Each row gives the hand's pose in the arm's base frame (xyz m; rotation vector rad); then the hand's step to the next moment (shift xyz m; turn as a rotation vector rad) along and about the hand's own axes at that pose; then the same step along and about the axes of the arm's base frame.
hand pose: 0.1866 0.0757 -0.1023 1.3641 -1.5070 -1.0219
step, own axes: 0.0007 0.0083 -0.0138 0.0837 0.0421 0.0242
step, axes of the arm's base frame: 0.0105 -0.0005 0.0123 -0.0407 -0.0794 0.0374
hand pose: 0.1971 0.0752 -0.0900 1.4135 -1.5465 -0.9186
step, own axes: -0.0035 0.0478 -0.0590 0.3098 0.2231 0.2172
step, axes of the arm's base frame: 0.0358 0.0092 0.0664 -0.2944 -0.2893 0.1501
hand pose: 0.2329 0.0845 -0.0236 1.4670 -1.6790 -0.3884
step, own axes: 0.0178 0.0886 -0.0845 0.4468 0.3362 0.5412
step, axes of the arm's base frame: 0.0064 0.0315 0.1195 -0.6058 -0.4796 0.0922
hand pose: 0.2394 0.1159 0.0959 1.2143 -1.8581 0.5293
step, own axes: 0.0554 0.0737 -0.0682 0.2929 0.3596 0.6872
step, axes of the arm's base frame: -0.0478 0.0515 0.0906 -0.6586 -0.4905 -0.1143
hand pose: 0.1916 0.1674 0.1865 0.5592 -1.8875 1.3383
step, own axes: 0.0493 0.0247 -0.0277 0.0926 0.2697 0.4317
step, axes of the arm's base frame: -0.0397 0.0380 0.0282 -0.3873 -0.2985 -0.1692
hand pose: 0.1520 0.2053 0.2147 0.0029 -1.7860 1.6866
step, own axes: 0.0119 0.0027 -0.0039 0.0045 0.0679 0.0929
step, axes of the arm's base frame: -0.0086 0.0091 0.0029 -0.0757 -0.0693 -0.0522
